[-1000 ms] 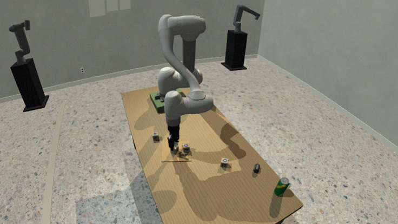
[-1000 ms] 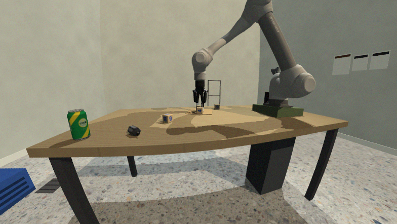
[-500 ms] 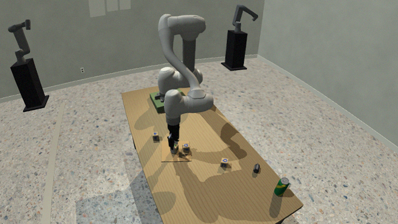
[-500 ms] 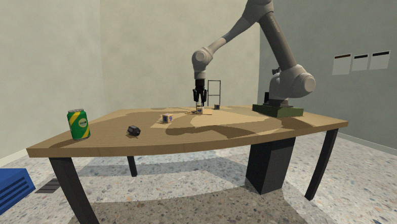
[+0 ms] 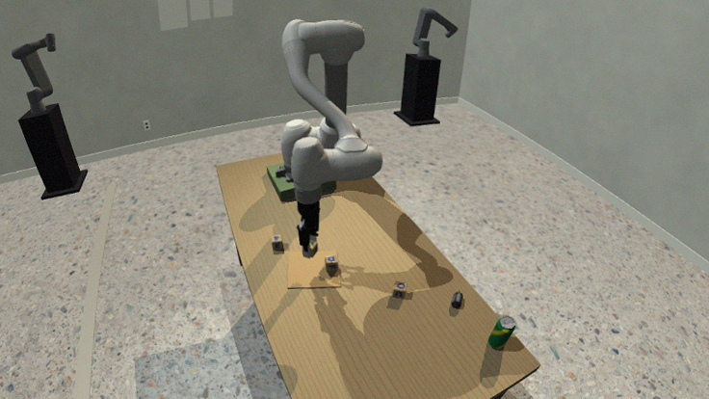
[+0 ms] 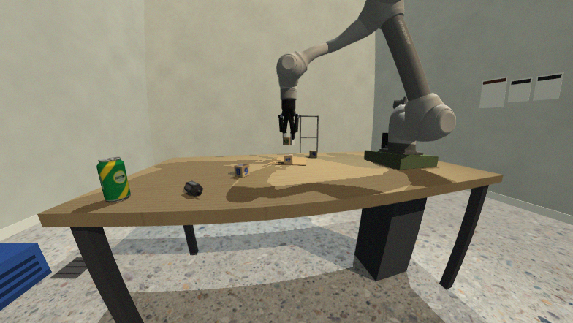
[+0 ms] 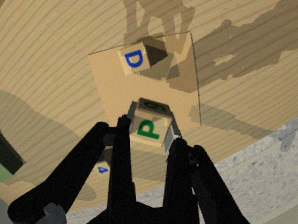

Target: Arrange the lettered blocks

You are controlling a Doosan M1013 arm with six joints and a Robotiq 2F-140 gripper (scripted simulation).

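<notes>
My gripper is now 12 cm above the tan mat and 1 cm to the right of it. Also, from my hand: D block: 10 cm below, 8 cm to the left, 1 cm ahead; then blue-lettered block: 26 cm to the left, 24 cm ahead, 10 cm below; then black object: 45 cm to the left, 36 cm ahead, 11 cm below.
</notes>
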